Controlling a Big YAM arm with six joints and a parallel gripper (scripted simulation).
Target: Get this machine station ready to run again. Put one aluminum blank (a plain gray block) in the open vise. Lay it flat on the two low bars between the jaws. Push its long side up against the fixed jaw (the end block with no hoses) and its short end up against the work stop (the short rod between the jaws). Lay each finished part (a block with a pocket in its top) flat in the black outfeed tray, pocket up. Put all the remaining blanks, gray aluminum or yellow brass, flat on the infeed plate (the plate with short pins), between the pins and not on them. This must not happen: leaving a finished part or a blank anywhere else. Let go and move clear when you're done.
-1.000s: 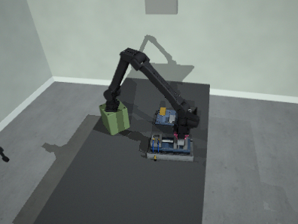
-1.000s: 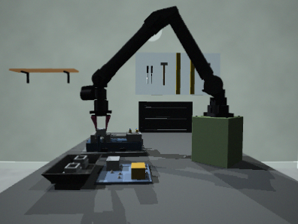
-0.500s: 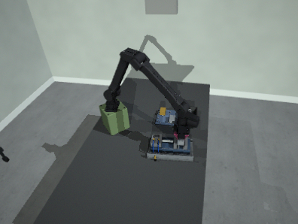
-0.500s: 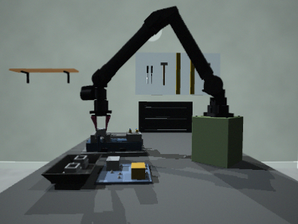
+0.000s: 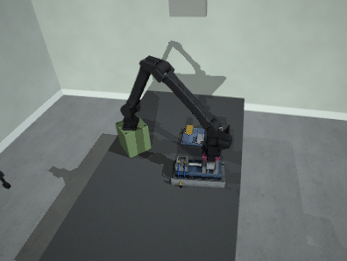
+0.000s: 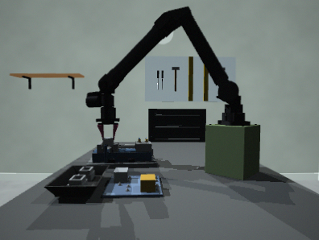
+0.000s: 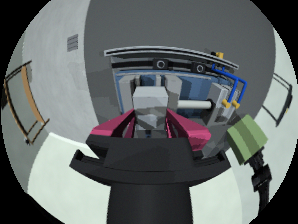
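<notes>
Now: hand 20 mm above the gray aluminum blank. Also, from my hand: vise: 80 mm below, 70 mm behind, 10 mm to the left; yellow brass blank: 390 mm to the left, 140 mm behind, 90 mm below.
</notes>
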